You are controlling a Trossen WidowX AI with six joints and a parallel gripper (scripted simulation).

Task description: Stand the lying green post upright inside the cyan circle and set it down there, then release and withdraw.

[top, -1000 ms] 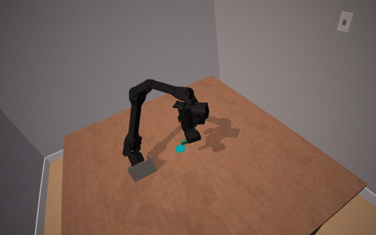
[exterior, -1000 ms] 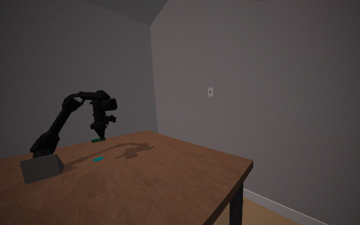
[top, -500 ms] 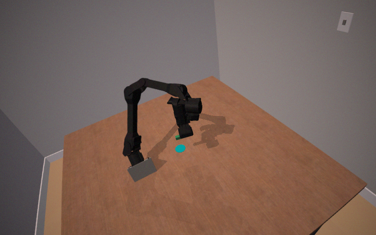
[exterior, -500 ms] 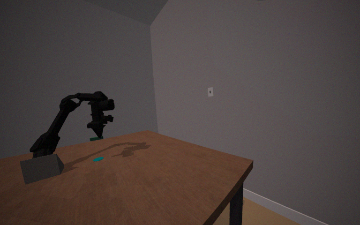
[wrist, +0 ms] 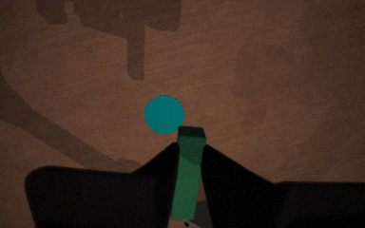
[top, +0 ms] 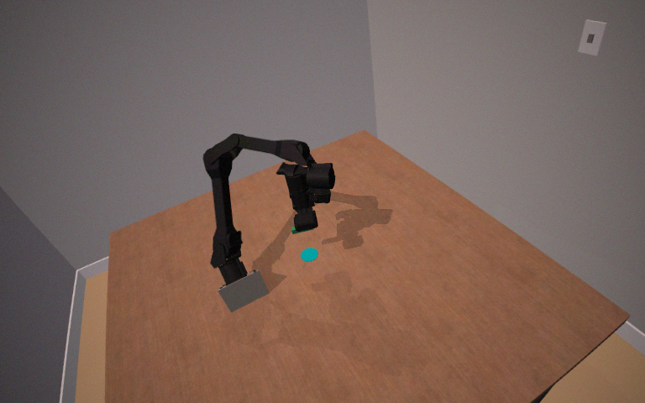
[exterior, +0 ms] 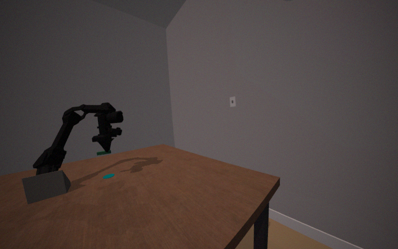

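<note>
The cyan circle is 15 cm below my gripper tip, 3 cm to the left of it and 2 cm behind it. The rest, counted from my gripper tip: green post: 2 cm behind, 1 cm to the left.
</note>
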